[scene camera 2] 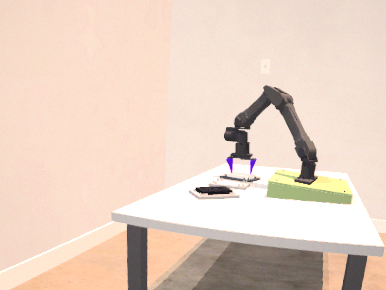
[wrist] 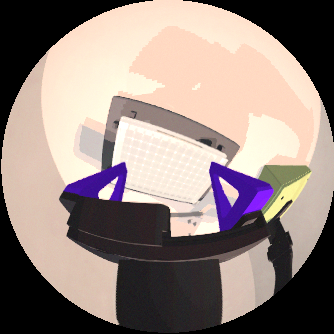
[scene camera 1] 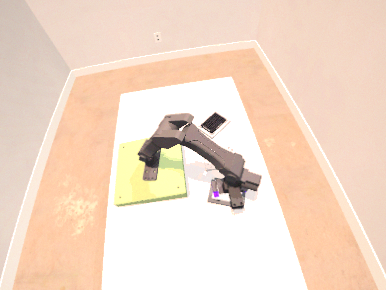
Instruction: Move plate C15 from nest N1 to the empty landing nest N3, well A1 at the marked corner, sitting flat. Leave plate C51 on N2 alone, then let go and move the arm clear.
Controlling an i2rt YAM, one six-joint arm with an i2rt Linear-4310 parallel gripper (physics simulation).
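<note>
With my gripper open, I touch a grey-framed white plate (wrist: pixel 159 161).
</note>
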